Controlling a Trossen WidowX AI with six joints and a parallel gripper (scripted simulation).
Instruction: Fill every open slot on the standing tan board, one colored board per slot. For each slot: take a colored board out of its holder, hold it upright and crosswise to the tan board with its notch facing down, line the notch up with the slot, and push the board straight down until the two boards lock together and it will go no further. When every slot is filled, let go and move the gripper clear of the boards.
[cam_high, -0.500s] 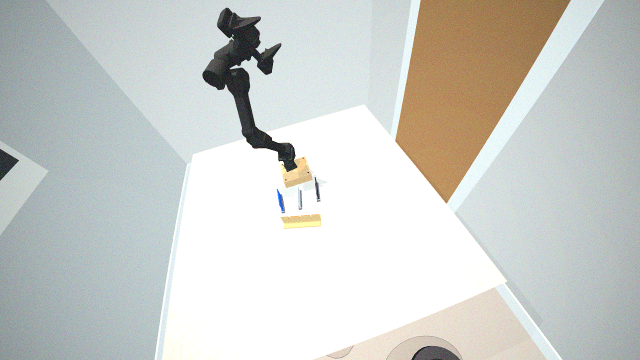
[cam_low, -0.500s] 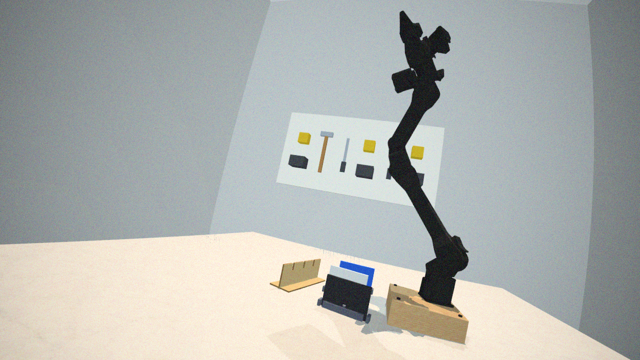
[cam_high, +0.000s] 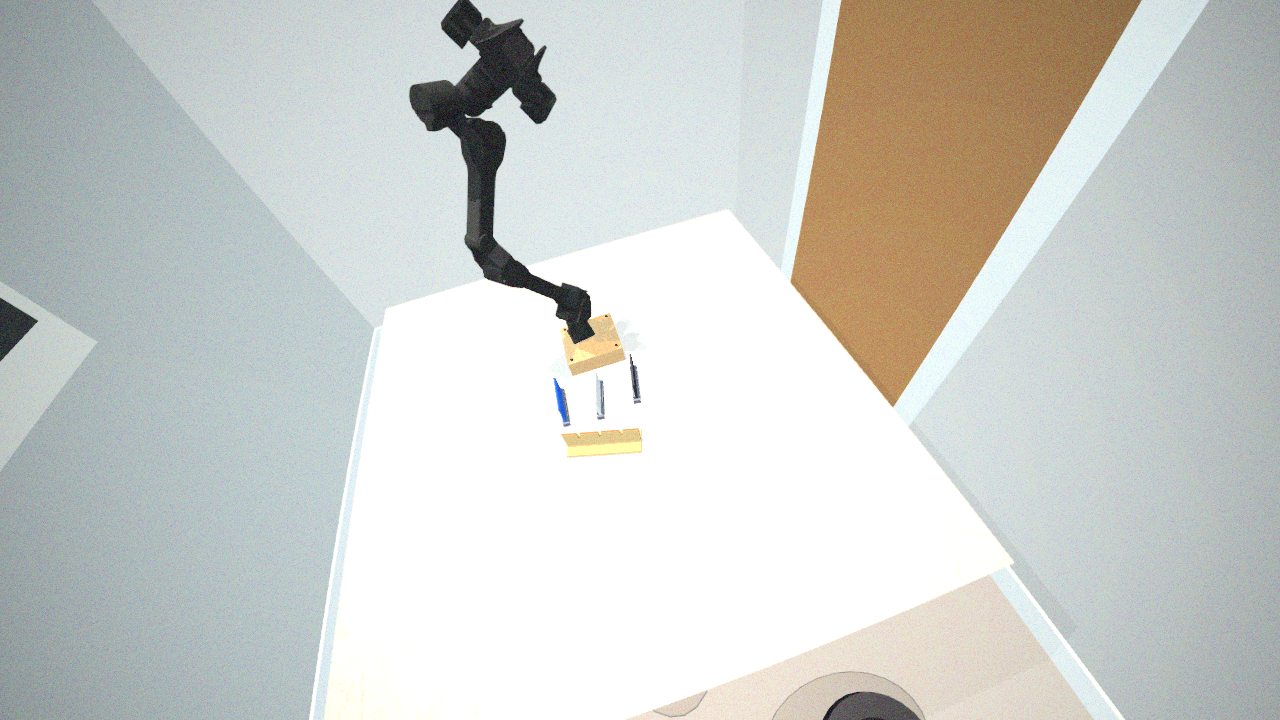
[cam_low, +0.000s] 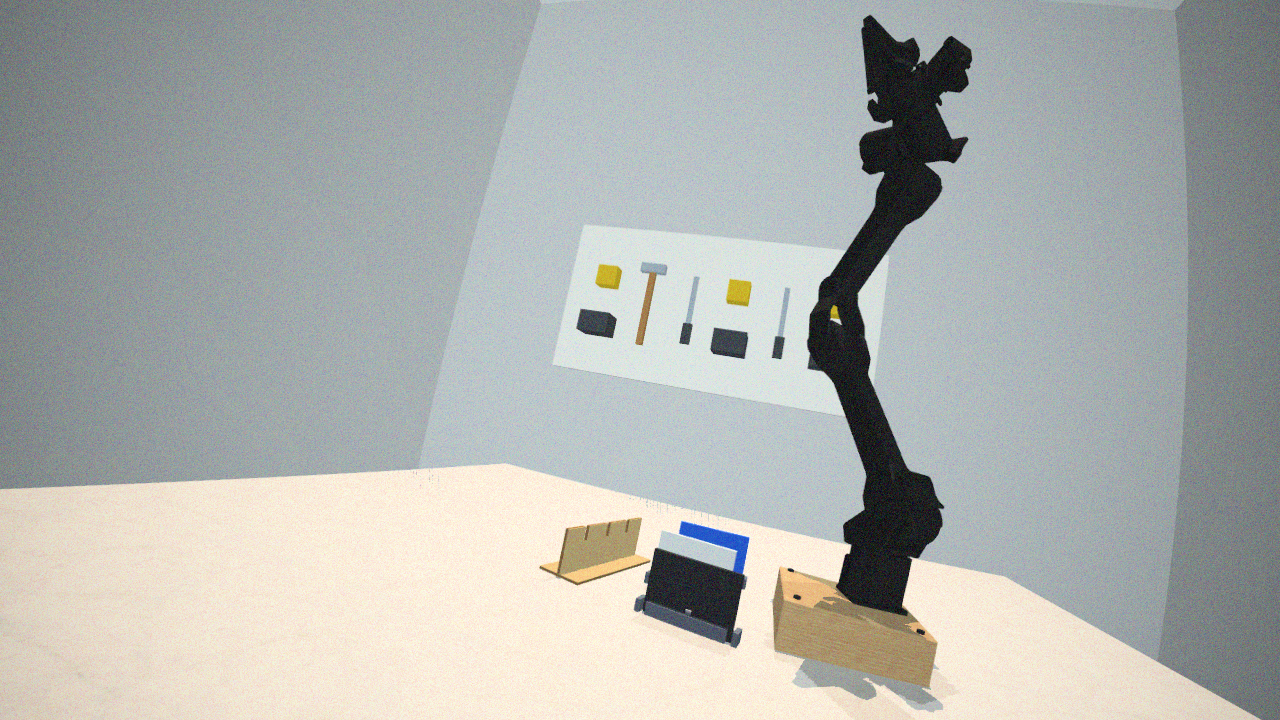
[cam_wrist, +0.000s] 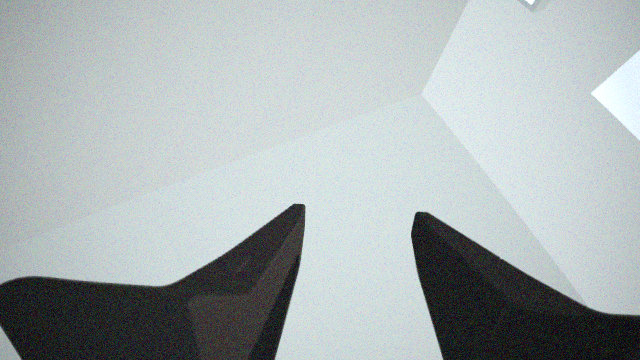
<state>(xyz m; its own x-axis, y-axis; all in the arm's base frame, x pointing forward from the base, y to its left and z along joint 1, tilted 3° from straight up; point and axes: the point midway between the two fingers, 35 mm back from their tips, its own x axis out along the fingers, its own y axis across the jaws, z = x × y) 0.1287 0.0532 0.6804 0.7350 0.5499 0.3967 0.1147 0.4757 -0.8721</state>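
Now: the blue board 60 mm ahead of my gripper tip, 190 mm to the right of it and 720 mm below it. The rest, counted from my gripper tip: tan board: 210 mm ahead, 140 mm to the right, 720 mm below; then black board: 100 mm ahead, 720 mm below.
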